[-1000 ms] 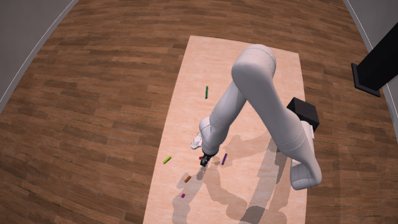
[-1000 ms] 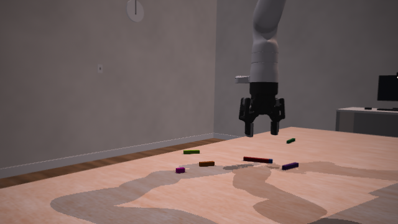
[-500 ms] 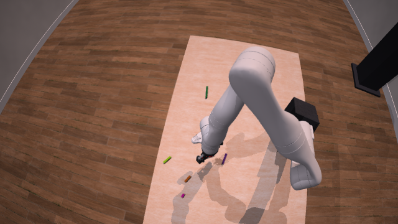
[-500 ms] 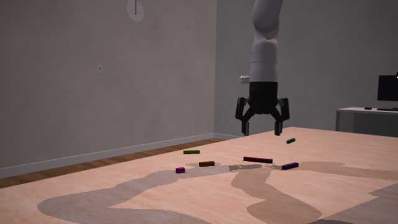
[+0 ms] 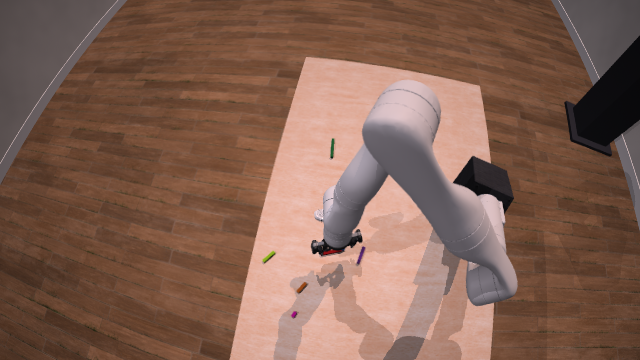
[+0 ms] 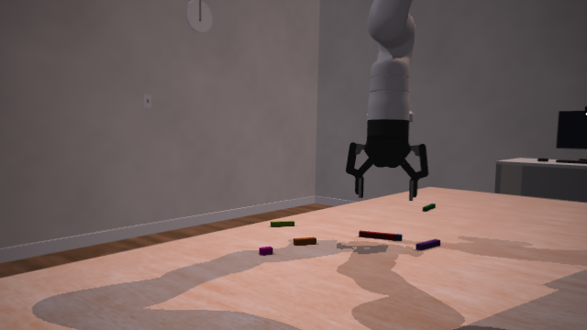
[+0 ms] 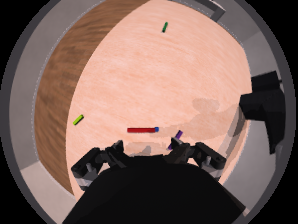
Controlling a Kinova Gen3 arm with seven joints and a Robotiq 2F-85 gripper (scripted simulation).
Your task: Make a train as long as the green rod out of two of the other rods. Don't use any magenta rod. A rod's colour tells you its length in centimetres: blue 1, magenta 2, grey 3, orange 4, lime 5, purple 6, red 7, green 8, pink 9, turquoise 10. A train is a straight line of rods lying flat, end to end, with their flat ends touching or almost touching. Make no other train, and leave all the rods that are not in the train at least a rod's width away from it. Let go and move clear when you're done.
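Right now my hand is 8 cm above the red rod and 2 cm short of it. The rest, counted from my hand: orange rod: 14 cm to the left, 8 cm below, 7 cm ahead; then blue rod: 8 cm below, 2 cm to the right, 2 cm behind; then purple rod: 8 cm below, 8 cm behind, 2 cm to the right.
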